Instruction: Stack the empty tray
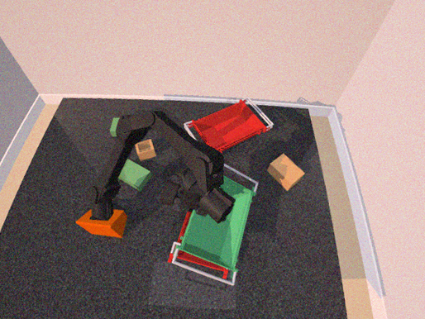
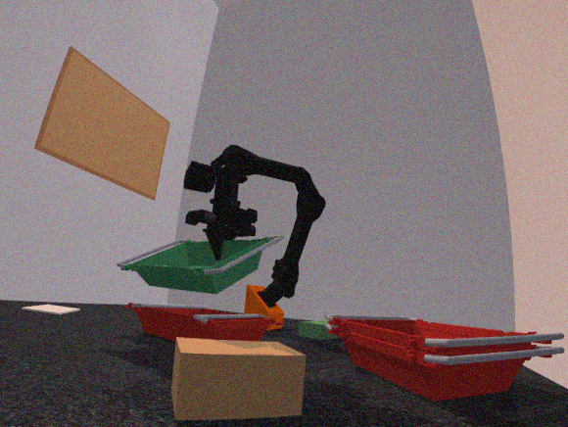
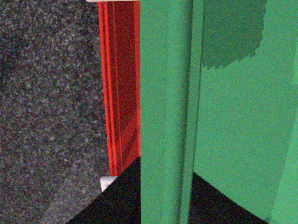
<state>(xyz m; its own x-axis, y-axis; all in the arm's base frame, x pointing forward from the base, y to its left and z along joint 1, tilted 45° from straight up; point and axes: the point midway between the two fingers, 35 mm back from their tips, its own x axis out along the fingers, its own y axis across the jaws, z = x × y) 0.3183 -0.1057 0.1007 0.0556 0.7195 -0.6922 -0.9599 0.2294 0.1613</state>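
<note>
Now: gripper tip 8 cm short of the green tray, 2 cm to the left of it and 1 cm above it. Also, from my gripper tip: tan box: 35 cm ahead, 23 cm to the left, 15 cm below.
</note>
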